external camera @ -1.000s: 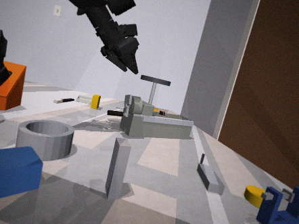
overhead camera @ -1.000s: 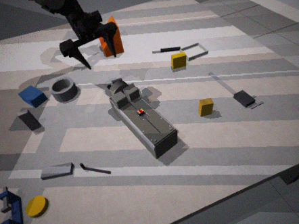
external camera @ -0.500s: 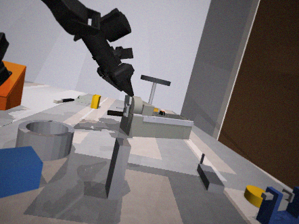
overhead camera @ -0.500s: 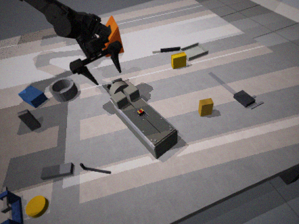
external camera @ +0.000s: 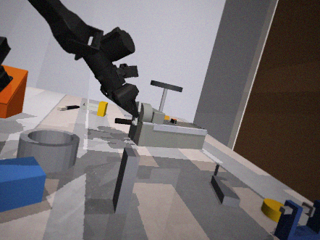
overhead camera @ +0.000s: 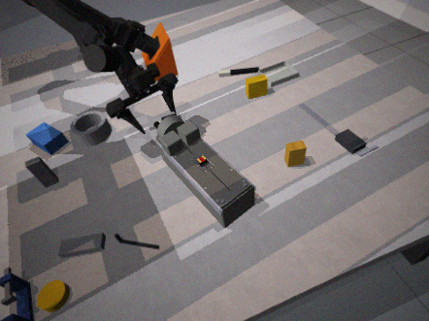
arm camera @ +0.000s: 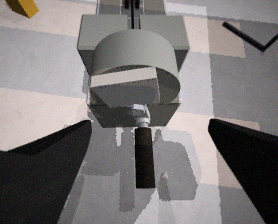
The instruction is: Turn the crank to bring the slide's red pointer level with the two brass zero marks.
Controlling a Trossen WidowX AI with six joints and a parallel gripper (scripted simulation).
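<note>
The dark crank handle is 30 mm below my gripper tip and 20 mm behind it. The rest, counted from my gripper tip: black hex key 250 mm ahead, 120 mm to the right, 80 mm below; then blue block 340 mm to the right, 140 mm behind, 70 mm below; then red pointer 150 mm ahead, 80 mm to the left, 10 mm below.
</note>
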